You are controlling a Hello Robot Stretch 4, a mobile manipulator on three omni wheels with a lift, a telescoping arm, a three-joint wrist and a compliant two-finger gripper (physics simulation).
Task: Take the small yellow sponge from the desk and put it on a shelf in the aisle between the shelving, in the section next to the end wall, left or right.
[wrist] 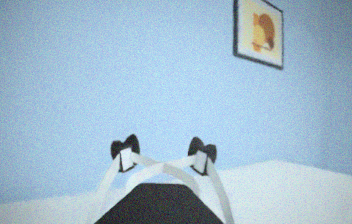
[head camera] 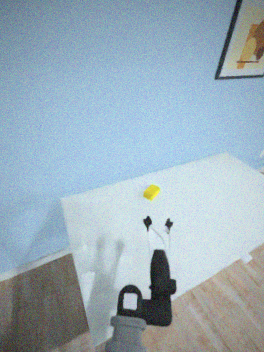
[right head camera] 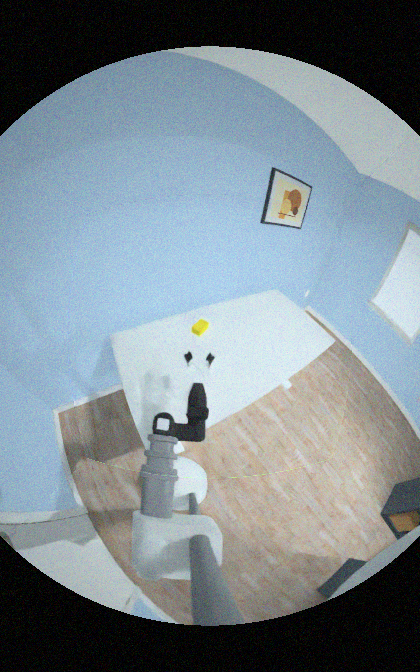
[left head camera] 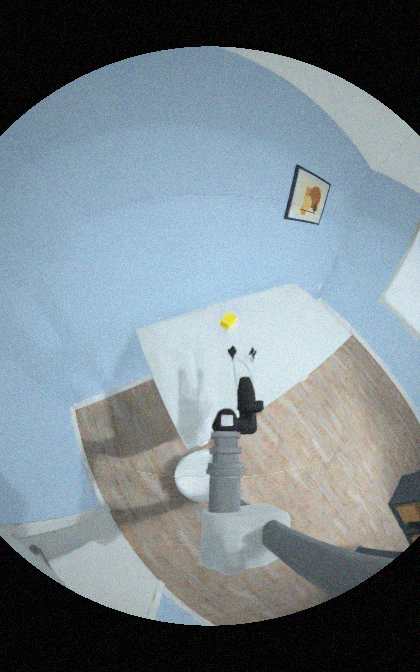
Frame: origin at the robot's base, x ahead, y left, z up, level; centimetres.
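Seen in the pictures: gripper, between the fingertips: (wrist: 164, 148) (head camera: 158, 217).
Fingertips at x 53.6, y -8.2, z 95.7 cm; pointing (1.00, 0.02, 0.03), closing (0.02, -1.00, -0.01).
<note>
A point is followed by its place in that frame.
The small yellow sponge (head camera: 151, 192) @(x 90.0, y -7.7, z 73.7 cm) (left head camera: 228, 321) (right head camera: 200, 327) lies on the white desk (head camera: 210, 200) @(x 92.3, y -47.5, z 69.3 cm) (left head camera: 300, 340) (right head camera: 280, 330), towards its wall side. My gripper (head camera: 158, 223) @(x 53.6, y -8.2, z 95.7 cm) (left head camera: 242, 352) (right head camera: 199, 358) (wrist: 164, 148) @(x 53.6, y -8.2, z 95.7 cm) is open, with a gap between its fingertips and nothing in it. It hangs above the desk, and in the head views it appears nearer to me than the sponge and slightly to its right. The sponge does not show in the wrist view. Dark shelving (left head camera: 407, 492) (right head camera: 402, 500) shows in part at the lower right of the left and right head views.
A blue wall (head camera: 100, 100) @(x 102.4, y 24.8, z 125.1 cm) (wrist: 100, 75) @(x 107.0, y 17.6, z 111.6 cm) stands behind the desk, with a framed picture (head camera: 245, 45) @(x 154.1, y -60.0, z 151.5 cm) (left head camera: 307, 196) (right head camera: 286, 200) (wrist: 258, 34) @(x 156.5, y -63.7, z 149.5 cm) on it. Wood floor (left head camera: 320, 440) (right head camera: 300, 450) lies right of the desk. A white door (left head camera: 100, 565) is at the lower left.
</note>
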